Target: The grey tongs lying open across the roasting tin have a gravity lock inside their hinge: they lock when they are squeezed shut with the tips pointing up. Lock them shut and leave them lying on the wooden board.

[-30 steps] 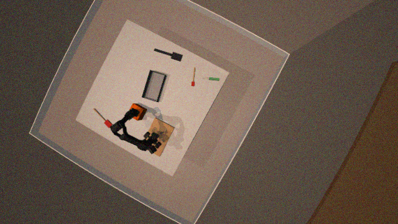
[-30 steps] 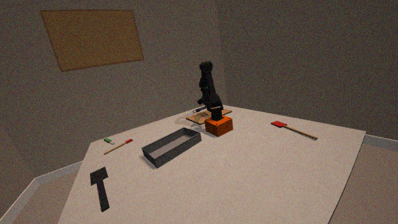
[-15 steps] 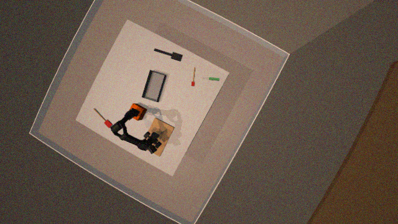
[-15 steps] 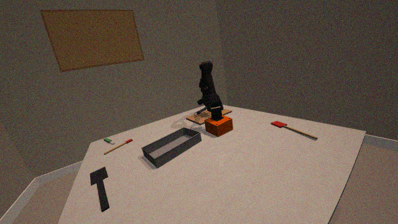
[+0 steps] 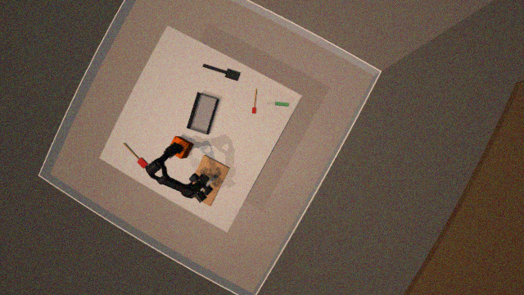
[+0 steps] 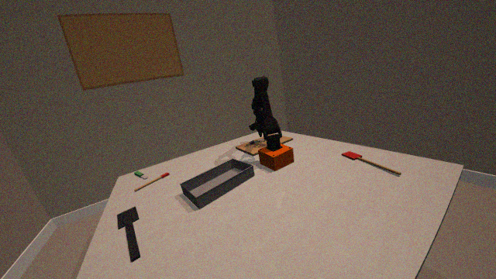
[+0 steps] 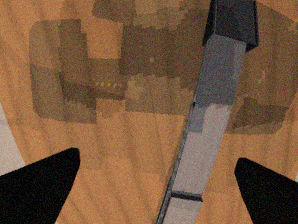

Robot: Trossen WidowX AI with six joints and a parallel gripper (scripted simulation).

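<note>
The wooden board is 4 cm below my gripper tip. Round my gripper tip: red-headed spatula: 63 cm to the left, 12 cm behind, 4 cm below; red-tipped stick: 74 cm ahead, 5 cm to the right, 4 cm below; roasting tin: 47 cm ahead, 28 cm to the left, 2 cm below.
</note>
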